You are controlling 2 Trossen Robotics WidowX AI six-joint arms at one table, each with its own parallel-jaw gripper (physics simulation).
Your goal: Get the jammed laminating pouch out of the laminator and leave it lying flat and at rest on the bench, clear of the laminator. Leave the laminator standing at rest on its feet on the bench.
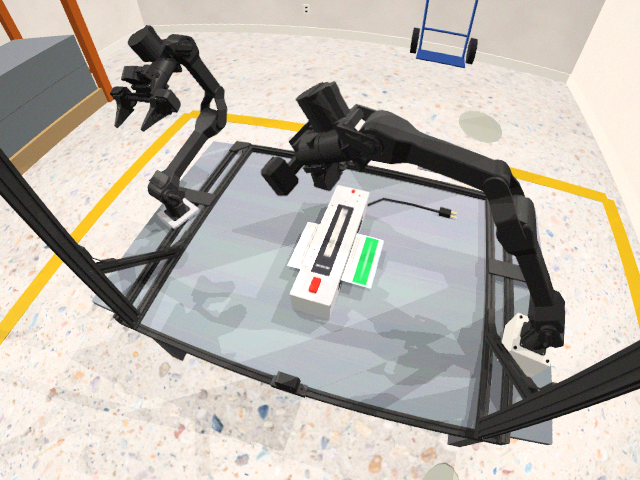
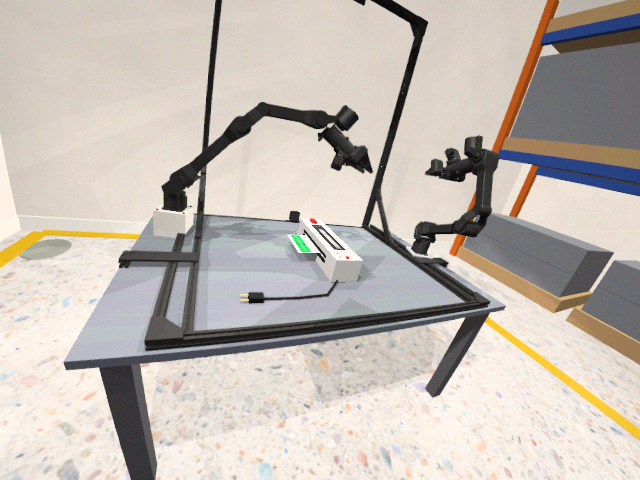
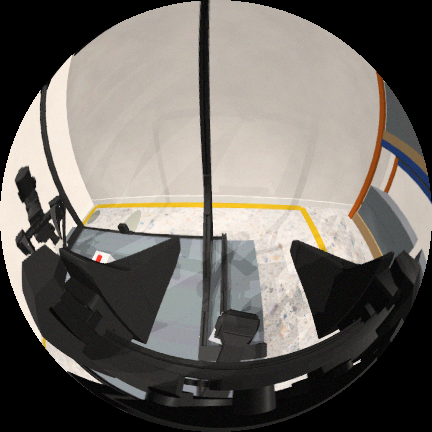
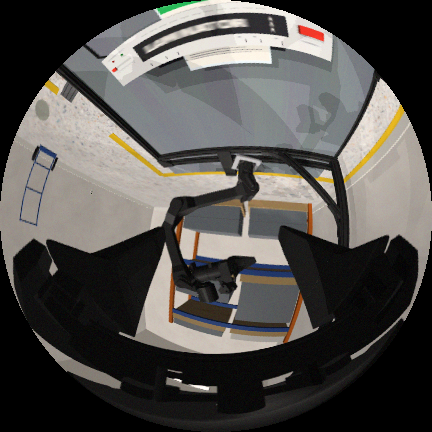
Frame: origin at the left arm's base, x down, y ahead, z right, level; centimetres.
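Seen in the pictures: left gripper, between the fingertips: (image 1: 128, 128) (image 2: 432, 175) (image 3: 237, 245) (image 4: 255, 258); right gripper, between the fingertips: (image 1: 277, 156) (image 2: 367, 172) (image 4: 222, 232); left arm's base, origin of its link: (image 1: 177, 210) (image 2: 418, 251) (image 3: 231, 330) (image 4: 245, 165); right arm's base, origin of its link: (image 1: 533, 338) (image 2: 174, 208) (image 3: 56, 240).
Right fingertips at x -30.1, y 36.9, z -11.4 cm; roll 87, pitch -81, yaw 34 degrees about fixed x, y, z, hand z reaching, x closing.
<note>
Pixels of each thing's middle, then the offset from my right fingertips to it. "spot": a spot on its surface instead. Level surfaces: height alone.
- bench, height of its surface: dx +32.9 cm
- flat white piece with a green stripe, a spot on its surface: (image 1: 366, 260) (image 2: 300, 242) spot: dx +29.0, dy +19.4, dz -8.1 cm
- pale sheet with thin lines, middle of its body: (image 1: 337, 252) (image 2: 319, 244) dx +29.1, dy +11.9, dz -5.5 cm
- black power cord with a plug, a spot on its surface: (image 2: 255, 297) (image 1: 446, 209) spot: dx +31.5, dy +28.2, dz -41.2 cm
The white laminator (image 1: 311, 304) (image 2: 345, 269) (image 3: 105, 256) (image 4: 322, 48) stands upright on the bench (image 1: 248, 330) (image 2: 232, 279). A flat white piece with a green stripe (image 1: 366, 260) (image 2: 301, 243) (image 4: 180, 7) sticks out of one long side. A pale sheet with thin lines (image 1: 299, 253) (image 4: 230, 56) sticks out of the opposite side. I cannot tell which is the pouch. My right gripper (image 1: 302, 179) (image 2: 369, 169) (image 4: 222, 232) is open and empty, high above the bench on the pale sheet's side. My left gripper (image 1: 132, 127) (image 2: 430, 172) (image 3: 237, 245) is open and empty, raised far from the laminator.
A black power cord with a plug (image 1: 444, 211) (image 2: 255, 297) runs from the laminator's end across the bench. A black frame (image 1: 217, 358) (image 2: 310, 327) borders the bench, with uprights. Shelving with grey boxes (image 2: 537, 263) and a blue hand truck (image 1: 440, 57) stand beyond.
</note>
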